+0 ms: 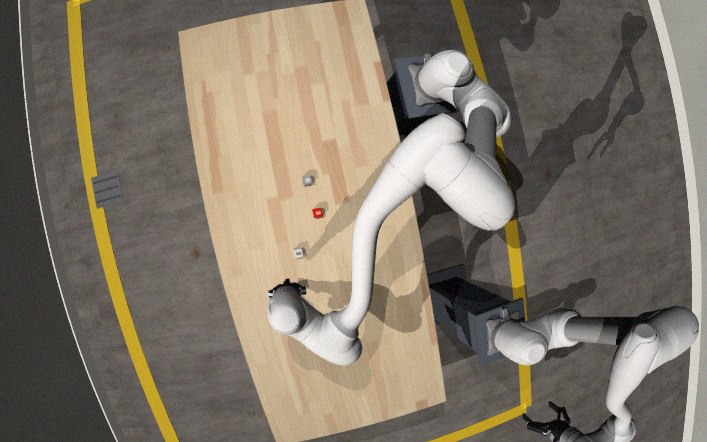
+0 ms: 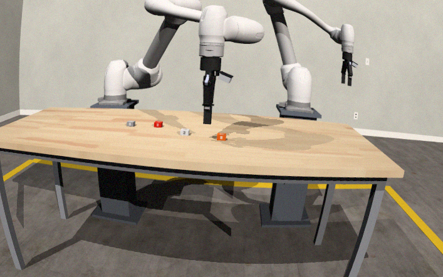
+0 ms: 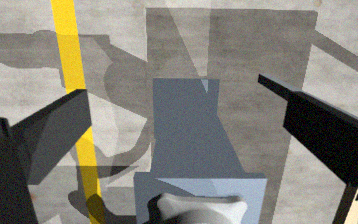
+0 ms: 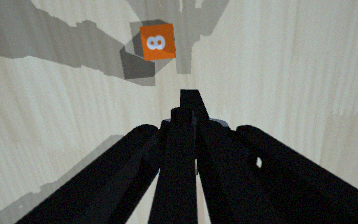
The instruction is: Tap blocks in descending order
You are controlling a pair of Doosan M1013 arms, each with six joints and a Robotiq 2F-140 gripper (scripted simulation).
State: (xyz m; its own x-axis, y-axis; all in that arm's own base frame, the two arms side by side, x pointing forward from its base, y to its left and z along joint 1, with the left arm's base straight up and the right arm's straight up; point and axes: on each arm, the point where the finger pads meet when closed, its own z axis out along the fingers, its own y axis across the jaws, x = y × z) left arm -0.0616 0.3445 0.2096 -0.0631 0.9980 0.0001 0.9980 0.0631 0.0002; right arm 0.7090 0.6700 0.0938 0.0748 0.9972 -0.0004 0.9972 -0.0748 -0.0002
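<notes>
Now: right hand 80 mm above the orange block, 60 mm to the right of it and 20 mm past it. The rest, counted from my right hand: red block: 200 mm to the right, 190 mm behind, 80 mm below; then white block: 80 mm to the right, 80 mm below, 70 mm behind.
</notes>
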